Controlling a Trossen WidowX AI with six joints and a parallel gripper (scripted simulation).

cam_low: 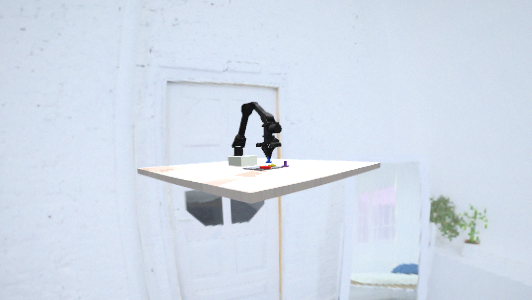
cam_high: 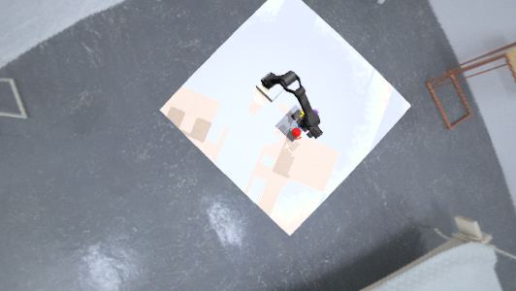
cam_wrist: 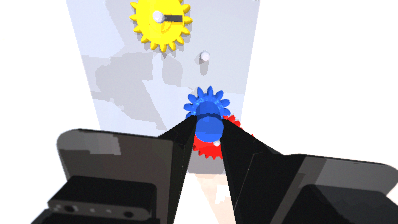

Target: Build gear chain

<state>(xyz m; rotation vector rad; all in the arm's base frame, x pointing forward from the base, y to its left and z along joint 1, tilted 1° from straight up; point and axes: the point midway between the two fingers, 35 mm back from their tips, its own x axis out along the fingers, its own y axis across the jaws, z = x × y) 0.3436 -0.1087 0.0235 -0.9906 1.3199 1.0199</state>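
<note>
Now: gripper tip 50 mm to the left of the red gear, 50 mm above it and 10 mm short of it. Round my gripper tip: blue gear 10 mm below; yellow gear 80 mm to the left, 50 mm below, 30 mm behind; purple gear 140 mm to the left, 50 mm below, 40 mm ahead.
</note>
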